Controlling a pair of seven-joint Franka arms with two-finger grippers.
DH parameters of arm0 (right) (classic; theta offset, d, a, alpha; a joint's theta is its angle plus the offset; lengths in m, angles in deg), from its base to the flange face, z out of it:
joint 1: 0 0.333 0 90
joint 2: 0 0 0 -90
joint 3: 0 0.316 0.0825 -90
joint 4: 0 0 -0.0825 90
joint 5: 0 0.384 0 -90
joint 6: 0 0 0.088 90
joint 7: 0 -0.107 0 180
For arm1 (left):
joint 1: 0 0.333 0 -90
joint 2: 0 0 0 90
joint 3: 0 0.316 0.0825 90
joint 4: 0 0 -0.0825 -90
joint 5: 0 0.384 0 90
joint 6: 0 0 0.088 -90
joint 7: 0 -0.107 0 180
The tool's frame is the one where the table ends.
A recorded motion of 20 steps. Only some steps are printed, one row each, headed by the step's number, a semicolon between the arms.
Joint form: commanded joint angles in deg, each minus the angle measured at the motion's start. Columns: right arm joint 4, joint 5, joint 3, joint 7, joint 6, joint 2, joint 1; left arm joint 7, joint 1, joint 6, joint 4, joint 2, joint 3, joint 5.
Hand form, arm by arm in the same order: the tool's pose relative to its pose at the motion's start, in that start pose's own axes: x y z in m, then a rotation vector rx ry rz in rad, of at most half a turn. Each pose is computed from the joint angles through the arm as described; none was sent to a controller.
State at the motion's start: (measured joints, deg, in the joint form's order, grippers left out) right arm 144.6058 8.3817 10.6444 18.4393 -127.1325 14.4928 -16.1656; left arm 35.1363 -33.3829 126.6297 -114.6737 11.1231 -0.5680 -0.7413
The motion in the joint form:
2: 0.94 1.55 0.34 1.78 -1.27 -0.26 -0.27; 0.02 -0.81 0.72 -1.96 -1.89 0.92 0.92
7: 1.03 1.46 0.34 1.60 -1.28 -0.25 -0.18; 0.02 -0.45 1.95 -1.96 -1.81 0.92 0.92
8: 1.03 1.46 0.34 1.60 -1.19 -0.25 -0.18; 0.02 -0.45 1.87 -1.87 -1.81 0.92 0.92
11: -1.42 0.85 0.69 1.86 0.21 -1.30 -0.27; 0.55 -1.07 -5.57 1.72 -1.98 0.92 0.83
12: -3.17 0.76 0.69 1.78 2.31 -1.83 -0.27; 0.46 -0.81 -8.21 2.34 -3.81 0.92 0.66
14: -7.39 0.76 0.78 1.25 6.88 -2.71 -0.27; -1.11 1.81 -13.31 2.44 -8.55 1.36 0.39
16: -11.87 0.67 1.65 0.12 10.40 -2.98 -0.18; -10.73 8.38 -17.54 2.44 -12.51 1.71 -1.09
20: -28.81 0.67 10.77 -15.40 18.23 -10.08 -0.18; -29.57 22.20 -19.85 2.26 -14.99 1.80 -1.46
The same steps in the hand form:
2: -0.0019 -0.0005 0.0073 0.0172 0.0074 -0.0131; -0.0063 -0.0062 -0.0052 0.0064 0.0184 0.0077
7: -0.0022 -0.0011 0.0079 0.0162 0.0056 -0.0123; -0.0023 -0.0078 -0.0064 -0.0051 0.0349 0.0016
8: -0.0023 -0.0012 0.0081 0.0167 0.0041 -0.0123; -0.0021 -0.0076 -0.0070 -0.0052 0.0350 0.0016
11: 0.0083 -0.0023 -0.0005 0.0130 0.0020 -0.0318; -0.0042 -0.0010 -0.0254 0.0309 -0.0181 0.0016
12: 0.0134 -0.0027 -0.0069 0.0205 -0.0120 -0.0347; -0.0063 -0.0053 -0.0452 0.0306 -0.0224 -0.0029
14: 0.0255 -0.0048 -0.0261 0.0349 -0.0308 -0.0358; -0.0035 -0.0394 -0.0865 0.0286 -0.0289 -0.0308
16: 0.0398 -0.0141 -0.0534 0.0326 -0.0217 -0.0432; 0.0134 -0.1042 -0.1199 0.0037 -0.0455 0.0077
20: 0.1059 -0.0956 -0.1124 0.0429 -0.0070 0.0414; 0.0445 -0.2313 -0.1406 -0.0148 -0.0418 0.0930

